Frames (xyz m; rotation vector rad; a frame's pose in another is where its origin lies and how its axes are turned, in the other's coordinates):
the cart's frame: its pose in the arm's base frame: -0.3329 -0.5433 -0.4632 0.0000 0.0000 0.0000
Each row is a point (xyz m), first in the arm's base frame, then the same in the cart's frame.
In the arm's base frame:
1: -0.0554 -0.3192 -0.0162
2: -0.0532 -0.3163 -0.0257
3: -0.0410 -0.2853 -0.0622
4: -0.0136 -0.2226 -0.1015
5: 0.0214 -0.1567 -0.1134
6: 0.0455 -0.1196 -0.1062
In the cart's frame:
1: 0.2775 0.2241 0.4470
2: 0.2797 0.2270 0.4375
3: 0.2919 0.2580 0.4010
4: 0.3193 0.3207 0.3617
5: 0.3543 0.3866 0.3498
6: 0.3784 0.4237 0.3570

